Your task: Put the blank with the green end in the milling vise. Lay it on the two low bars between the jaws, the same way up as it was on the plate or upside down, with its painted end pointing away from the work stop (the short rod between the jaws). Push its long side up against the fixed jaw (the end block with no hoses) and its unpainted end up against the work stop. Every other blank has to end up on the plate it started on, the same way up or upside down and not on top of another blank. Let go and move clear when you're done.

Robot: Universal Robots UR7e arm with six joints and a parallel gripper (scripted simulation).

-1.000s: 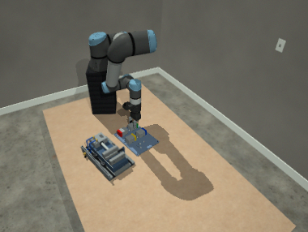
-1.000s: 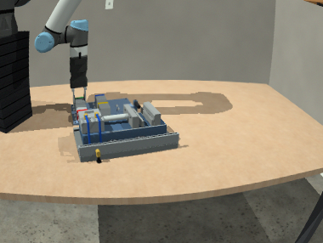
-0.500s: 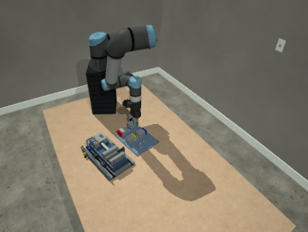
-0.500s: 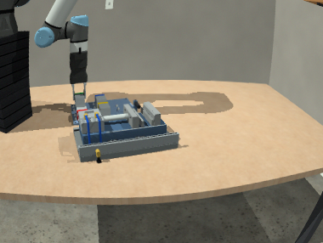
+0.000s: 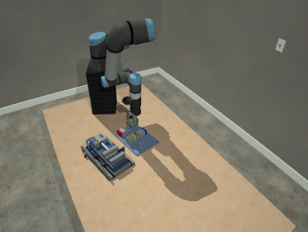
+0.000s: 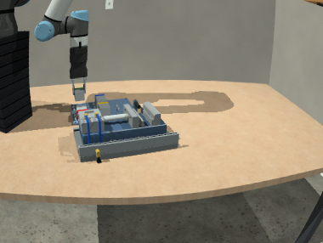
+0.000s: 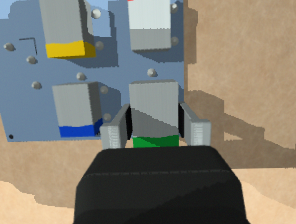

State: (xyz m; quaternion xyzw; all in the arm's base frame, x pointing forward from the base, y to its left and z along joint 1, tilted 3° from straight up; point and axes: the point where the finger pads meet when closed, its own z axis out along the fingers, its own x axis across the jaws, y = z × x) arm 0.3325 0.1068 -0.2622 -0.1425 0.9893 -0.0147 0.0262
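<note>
The red-ended blank lies 90 mm to the right of my hand, 60 mm below it and 30 mm ahead of it. From my hand the other things lie so: blue plate: 100 mm ahead, 80 mm below, 20 mm to the right; then green-ended blank: 20 mm below; then blue-ended blank: 90 mm ahead, 60 mm below, 30 mm to the left.
</note>
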